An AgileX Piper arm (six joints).
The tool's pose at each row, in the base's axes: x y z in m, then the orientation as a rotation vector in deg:
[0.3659 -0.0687 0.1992 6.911 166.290 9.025]
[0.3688 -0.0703 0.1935 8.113 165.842 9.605]
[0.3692 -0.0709 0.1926 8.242 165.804 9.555]
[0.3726 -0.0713 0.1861 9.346 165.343 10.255]
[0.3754 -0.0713 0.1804 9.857 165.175 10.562]
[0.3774 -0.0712 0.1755 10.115 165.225 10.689]
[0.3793 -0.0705 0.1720 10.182 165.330 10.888]
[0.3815 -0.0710 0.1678 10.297 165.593 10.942]
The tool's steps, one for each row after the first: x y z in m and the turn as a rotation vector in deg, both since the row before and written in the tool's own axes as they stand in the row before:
[-0.0017 -0.0020 0.0060 -0.328 -0.394 0.856]
[-0.0002 -0.0007 0.0009 0.041 -0.041 0.083]
[-0.0018 -0.0009 0.0071 -0.419 -0.386 0.803]
[-0.0014 -0.0005 0.0062 -0.178 -0.132 0.372]
[-0.0008 -0.0004 0.0052 -0.058 0.065 0.188]
[-0.0009 0.0004 0.0039 -0.118 0.125 0.065]
[-0.0012 -0.0009 0.0045 0.000 0.268 0.088]

